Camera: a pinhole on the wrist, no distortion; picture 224 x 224 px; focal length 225.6 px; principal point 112.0 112.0 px. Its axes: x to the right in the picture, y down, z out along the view. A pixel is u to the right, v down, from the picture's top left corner.
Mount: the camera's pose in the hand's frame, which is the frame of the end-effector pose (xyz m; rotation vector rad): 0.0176 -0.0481 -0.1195 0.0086 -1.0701 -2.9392
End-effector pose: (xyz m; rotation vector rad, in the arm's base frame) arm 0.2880 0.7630 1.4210 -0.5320 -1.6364 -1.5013
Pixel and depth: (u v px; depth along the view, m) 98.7 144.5 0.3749
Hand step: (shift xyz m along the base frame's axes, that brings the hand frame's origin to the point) 0.0384 0.2149 0.1330
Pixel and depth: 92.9 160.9 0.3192
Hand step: 0.0081 0.1730 0.1069
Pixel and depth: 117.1 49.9 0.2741
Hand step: 0.1272 0.0746 0.1209
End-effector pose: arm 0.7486 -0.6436 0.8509 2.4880 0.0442 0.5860
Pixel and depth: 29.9 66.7 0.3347
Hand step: 0.1404 -0.2119 0.1050
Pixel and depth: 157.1 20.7 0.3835
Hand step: -0.0574 -0.3130 0.0916
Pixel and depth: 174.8 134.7 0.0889
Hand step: -0.0264 0.0214 0.0315
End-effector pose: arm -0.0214 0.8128 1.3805 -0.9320 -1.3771 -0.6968
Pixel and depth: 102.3 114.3 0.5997
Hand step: 0.1197 0.4643 -0.0254
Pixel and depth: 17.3 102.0 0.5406
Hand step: 0.1614 0.4246 0.1784
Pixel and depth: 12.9 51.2 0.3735
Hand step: 0.2007 0.2401 0.1322
